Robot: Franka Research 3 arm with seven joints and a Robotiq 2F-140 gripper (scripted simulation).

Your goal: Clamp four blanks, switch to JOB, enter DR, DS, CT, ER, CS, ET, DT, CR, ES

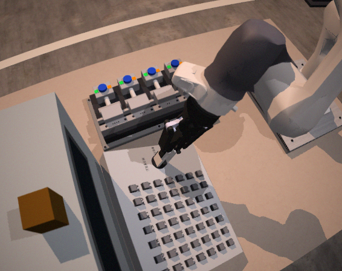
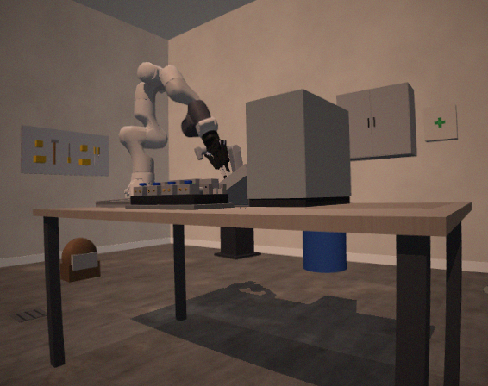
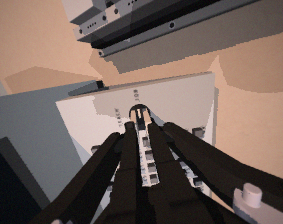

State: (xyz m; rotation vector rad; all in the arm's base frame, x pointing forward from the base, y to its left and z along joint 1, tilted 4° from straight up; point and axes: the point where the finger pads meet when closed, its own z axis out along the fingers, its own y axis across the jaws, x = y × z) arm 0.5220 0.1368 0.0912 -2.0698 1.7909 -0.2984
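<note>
My hand is 10 mm short of the selector and 20 mm above it. From my hand the other things lie so: key panel 20 mm ahead, 120 mm to the left, 70 mm below.
</note>
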